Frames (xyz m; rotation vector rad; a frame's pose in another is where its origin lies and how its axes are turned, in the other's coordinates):
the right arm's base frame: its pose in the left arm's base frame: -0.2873 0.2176 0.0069 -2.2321 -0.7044 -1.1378
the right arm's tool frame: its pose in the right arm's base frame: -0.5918 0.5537 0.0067 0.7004 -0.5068 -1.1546
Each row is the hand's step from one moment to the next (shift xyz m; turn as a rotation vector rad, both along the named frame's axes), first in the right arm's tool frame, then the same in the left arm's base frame.
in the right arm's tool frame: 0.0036 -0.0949 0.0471 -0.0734 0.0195 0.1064
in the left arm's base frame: -0.0916 -0.0166 -0.0507 0.0369 0.0044 -0.1253
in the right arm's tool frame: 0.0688 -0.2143 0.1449 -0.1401 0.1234 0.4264
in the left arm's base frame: -0.2384 0.0269 -0.1187 0.1198 0.1542 -0.4225
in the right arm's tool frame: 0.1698 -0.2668 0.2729 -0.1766 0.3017 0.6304
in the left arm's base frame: -0.3454 0.1416 -0.1875 0.2696 0.3039 -0.5955
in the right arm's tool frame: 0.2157 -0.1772 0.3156 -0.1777 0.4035 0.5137
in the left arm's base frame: -0.2913 0.2366 -0.1915 0.3747 0.2920 -0.4824
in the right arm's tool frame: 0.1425 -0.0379 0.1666 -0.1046 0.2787 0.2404
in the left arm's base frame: -0.1171 0.1712 -0.0805 0.2647 0.1602 -0.2251
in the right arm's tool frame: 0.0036 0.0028 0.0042 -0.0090 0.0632 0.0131
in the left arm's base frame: 0.0004 0.0060 -0.0016 0.0585 0.0275 -0.0080
